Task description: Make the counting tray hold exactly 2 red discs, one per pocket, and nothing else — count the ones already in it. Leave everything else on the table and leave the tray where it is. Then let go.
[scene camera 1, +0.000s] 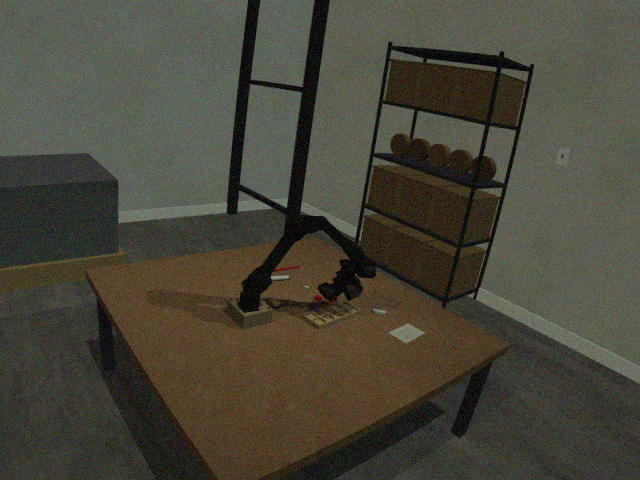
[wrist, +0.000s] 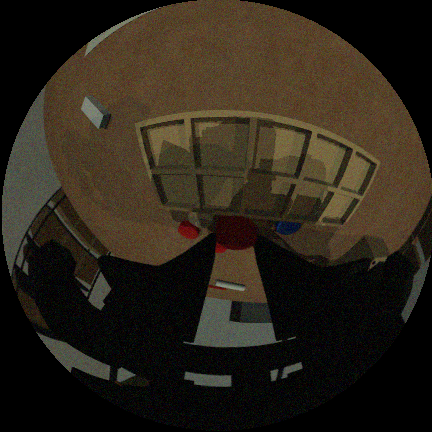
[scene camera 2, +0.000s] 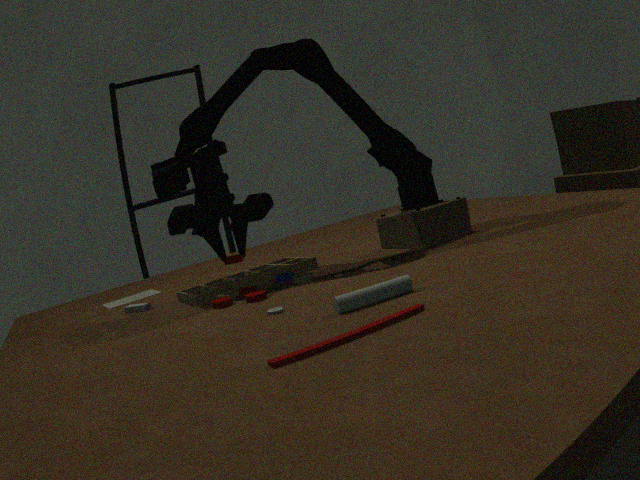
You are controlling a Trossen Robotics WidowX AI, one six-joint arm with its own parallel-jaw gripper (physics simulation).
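Note:
My gripper (scene camera 2: 235, 257) (wrist: 234, 238) is shut on a red disc (scene camera 2: 234, 259) (wrist: 236, 231), held level between the fingertips above the tray's disc-side edge. The wooden counting tray (scene camera 1: 319, 325) (scene camera 2: 188, 297) (wrist: 220, 114) has two rows of pockets; in the wrist view no disc shows in them, though shadows darken several and the near edge is partly covered. Loose red discs lie beside the tray, one at the left (scene camera 2: 222, 302) (wrist: 188, 230) and one nearer its middle (scene camera 2: 255, 296). A blue disc (scene camera 2: 283, 277) (wrist: 288, 228) lies beside the tray's long edge.
A small white disc (scene camera 2: 275, 310), a white cylinder (scene camera 1: 279, 277) (scene camera 2: 373, 294) (wrist: 230, 285) and a red stick (scene camera 1: 286, 268) (scene camera 2: 346, 335) lie beyond the discs. A pale block (scene camera 1: 379, 311) (scene camera 2: 137, 308) (wrist: 94, 112) and a white square (scene camera 1: 406, 333) (scene camera 2: 131, 298) lie past the tray's end.

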